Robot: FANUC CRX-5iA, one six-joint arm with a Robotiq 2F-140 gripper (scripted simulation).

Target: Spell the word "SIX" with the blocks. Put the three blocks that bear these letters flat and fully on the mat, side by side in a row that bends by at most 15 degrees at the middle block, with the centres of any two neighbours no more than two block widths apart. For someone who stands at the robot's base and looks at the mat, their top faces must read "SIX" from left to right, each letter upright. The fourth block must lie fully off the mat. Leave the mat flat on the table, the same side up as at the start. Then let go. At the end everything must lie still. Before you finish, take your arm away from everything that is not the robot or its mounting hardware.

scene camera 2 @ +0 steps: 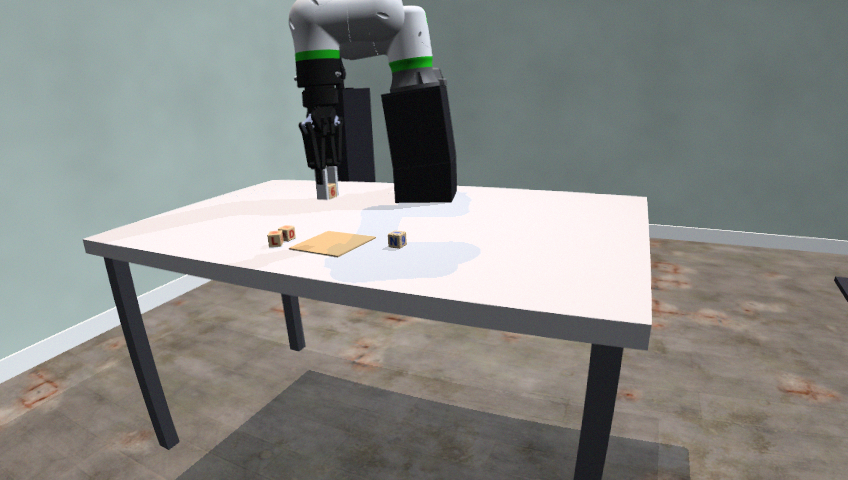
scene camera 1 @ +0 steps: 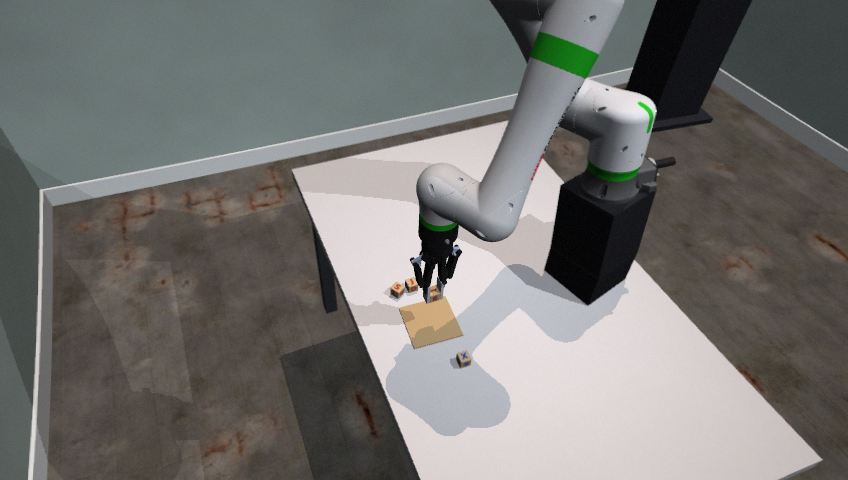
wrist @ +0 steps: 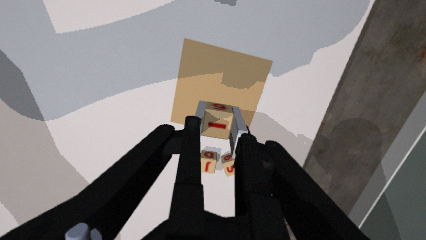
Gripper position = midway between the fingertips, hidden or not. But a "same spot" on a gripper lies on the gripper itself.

Labels:
my gripper: scene camera 2; scene camera 1; wrist 217,114
tan mat: scene camera 2; scene camera 1 427,324; wrist
same spot on my gripper: (scene camera 1: pixel 416 262) = (scene camera 2: pixel 310 122)
same spot on tan mat: (scene camera 2: pixel 330 243) = (wrist: pixel 223 93)

